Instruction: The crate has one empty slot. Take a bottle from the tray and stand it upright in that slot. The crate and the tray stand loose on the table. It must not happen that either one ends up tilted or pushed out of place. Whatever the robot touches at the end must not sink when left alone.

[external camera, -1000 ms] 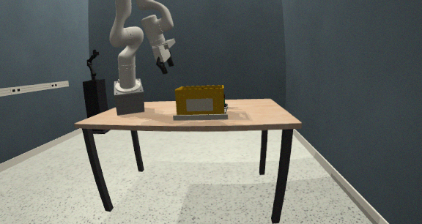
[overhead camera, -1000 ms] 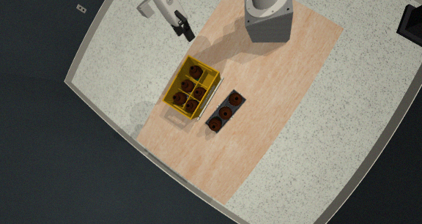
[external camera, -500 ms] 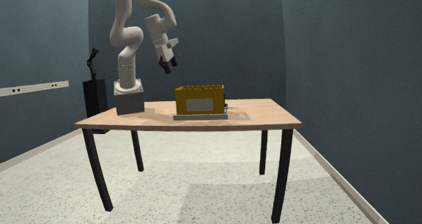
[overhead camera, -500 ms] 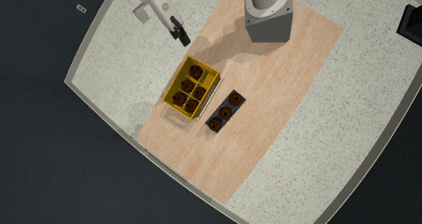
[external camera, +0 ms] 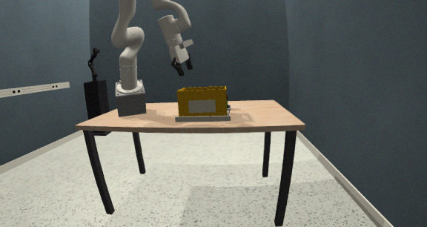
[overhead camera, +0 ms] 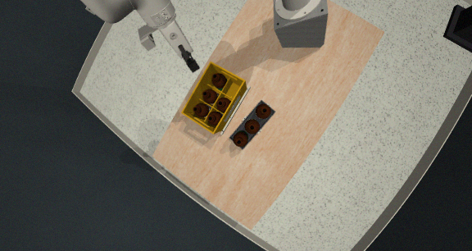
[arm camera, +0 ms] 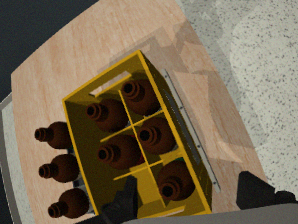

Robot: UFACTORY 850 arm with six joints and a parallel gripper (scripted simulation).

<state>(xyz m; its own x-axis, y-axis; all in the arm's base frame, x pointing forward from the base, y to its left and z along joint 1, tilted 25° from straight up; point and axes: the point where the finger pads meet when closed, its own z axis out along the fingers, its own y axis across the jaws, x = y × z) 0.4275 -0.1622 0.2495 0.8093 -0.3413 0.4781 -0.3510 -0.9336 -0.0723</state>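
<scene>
The brown bottle is 31 cm to the left of my hand, 20 cm below it and 12 cm ahead of it. From my hand the other things lie so: dark tray 31 cm to the left, 27 cm below, 12 cm ahead; then yellow crate 20 cm below, 10 cm to the left, 8 cm ahead.
</scene>
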